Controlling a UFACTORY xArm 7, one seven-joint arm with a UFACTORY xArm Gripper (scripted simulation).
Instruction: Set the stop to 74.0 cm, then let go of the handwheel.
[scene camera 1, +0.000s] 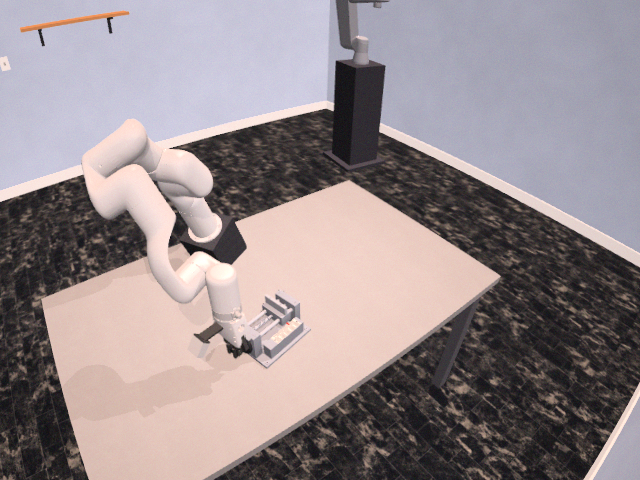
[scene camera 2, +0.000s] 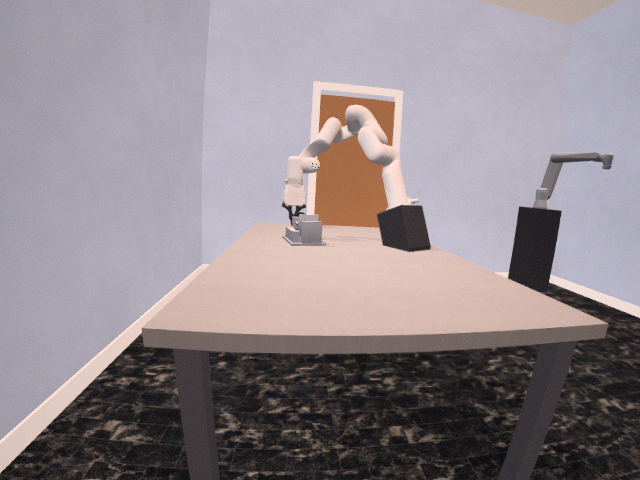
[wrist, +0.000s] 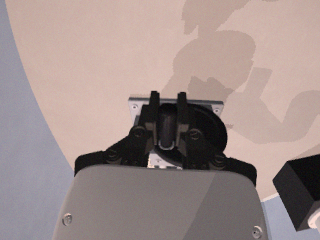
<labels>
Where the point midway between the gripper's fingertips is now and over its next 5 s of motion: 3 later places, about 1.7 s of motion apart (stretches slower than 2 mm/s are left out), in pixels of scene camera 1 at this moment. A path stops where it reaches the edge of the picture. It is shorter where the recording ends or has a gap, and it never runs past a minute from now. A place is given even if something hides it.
My gripper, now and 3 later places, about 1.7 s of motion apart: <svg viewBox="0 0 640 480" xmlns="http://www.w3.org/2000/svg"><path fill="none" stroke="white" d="M235 352L233 350L227 344L223 346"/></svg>
</labels>
